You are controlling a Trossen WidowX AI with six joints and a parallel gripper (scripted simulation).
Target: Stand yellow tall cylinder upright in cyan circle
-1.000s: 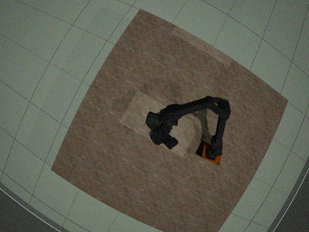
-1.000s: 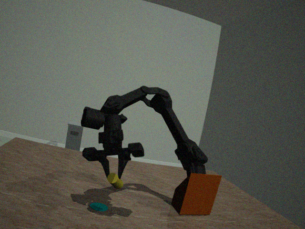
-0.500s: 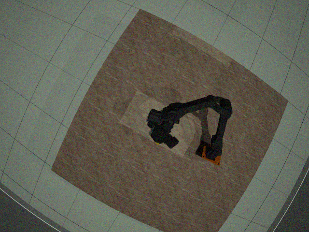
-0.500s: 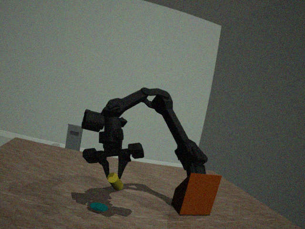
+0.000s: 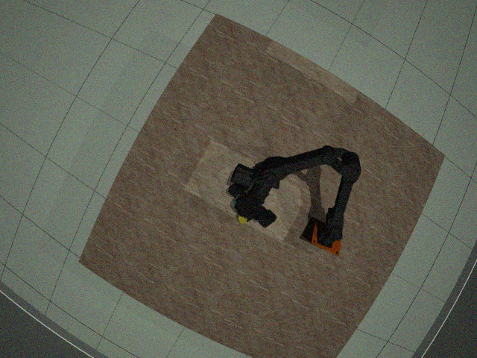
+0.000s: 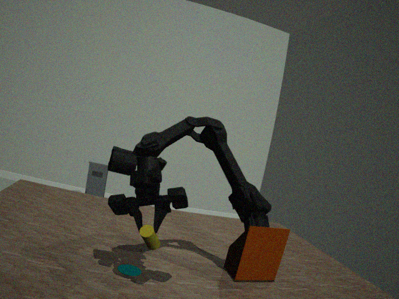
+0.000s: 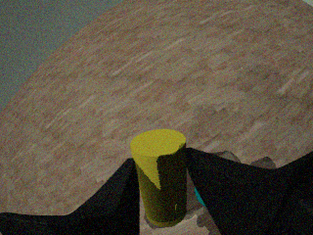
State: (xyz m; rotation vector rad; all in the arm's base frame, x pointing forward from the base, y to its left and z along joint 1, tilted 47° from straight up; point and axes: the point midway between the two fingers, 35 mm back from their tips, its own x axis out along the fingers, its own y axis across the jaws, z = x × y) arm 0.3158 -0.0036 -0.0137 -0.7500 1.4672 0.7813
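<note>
The cyan circle lies 12 cm below my gripper tip, 4 cm to the right of it and 2 cm ahead of it. The rest, counted from my gripper tip: yellow cylinder 1 cm to the right, 1 cm below, 1 cm behind.
</note>
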